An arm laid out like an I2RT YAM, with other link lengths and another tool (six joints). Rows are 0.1 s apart.
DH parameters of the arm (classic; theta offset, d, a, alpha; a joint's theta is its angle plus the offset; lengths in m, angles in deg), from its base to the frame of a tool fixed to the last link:
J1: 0 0.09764 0.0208 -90
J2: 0 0 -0.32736 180
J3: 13.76 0 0.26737 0
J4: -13.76 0.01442 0.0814 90
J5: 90 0.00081 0 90
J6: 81 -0.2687 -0.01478 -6
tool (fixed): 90 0.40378 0 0
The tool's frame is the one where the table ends.
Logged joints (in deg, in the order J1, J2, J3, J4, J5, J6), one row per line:
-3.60, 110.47, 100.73, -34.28, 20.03, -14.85
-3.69, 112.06, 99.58, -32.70, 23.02, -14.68
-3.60, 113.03, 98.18, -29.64, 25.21, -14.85
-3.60, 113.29, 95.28, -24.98, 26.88, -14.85
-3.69, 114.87, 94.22, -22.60, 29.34, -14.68
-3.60, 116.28, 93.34, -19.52, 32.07, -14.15
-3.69, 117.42, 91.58, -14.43, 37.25, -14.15
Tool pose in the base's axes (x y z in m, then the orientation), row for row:
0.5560, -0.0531, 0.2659, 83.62, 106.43, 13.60
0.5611, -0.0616, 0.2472, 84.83, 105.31, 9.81
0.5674, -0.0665, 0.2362, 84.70, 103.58, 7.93
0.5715, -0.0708, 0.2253, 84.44, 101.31, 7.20
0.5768, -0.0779, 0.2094, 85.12, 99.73, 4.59
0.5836, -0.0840, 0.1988, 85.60, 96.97, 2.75
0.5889, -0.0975, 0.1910, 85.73, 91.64, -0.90
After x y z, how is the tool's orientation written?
As a rotation vector, in degrees.
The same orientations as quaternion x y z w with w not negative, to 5 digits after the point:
0.57001, 0.72550, 0.09271, 0.37435
0.57925, 0.71910, 0.06699, 0.37798
0.58176, 0.71144, 0.05447, 0.39044
0.58422, 0.70093, 0.04981, 0.40608
0.59084, 0.69225, 0.03186, 0.41313
0.59812, 0.67756, 0.01922, 0.42755
0.60731, 0.64918, -0.00638, 0.45793

